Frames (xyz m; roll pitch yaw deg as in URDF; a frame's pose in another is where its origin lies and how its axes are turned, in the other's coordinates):
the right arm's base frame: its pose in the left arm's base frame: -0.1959 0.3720 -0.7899 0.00 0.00 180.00
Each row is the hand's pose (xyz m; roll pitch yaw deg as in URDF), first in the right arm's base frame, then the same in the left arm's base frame.
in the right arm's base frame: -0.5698 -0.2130 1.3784 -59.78 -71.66 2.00
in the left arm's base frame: 0.3739 0.5850 0.5885 -59.78 -71.66 -178.00
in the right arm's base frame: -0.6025 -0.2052 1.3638 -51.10 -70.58 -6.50
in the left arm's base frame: 0.4066 0.5772 0.5739 -51.10 -70.58 173.50
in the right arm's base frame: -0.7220 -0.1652 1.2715 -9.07 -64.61 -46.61
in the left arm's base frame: 0.5261 0.5372 0.4816 -9.07 -64.61 133.39
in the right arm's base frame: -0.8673 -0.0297 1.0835 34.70 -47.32 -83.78
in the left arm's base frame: 0.6714 0.4017 0.2936 34.70 -47.32 96.22
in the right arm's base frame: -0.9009 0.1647 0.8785 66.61 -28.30 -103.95
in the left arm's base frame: 0.7050 0.2073 0.0886 66.61 -28.30 76.05
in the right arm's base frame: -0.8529 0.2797 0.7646 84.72 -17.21 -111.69
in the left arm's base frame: 0.6570 0.0923 -0.0253 84.72 -17.21 68.31
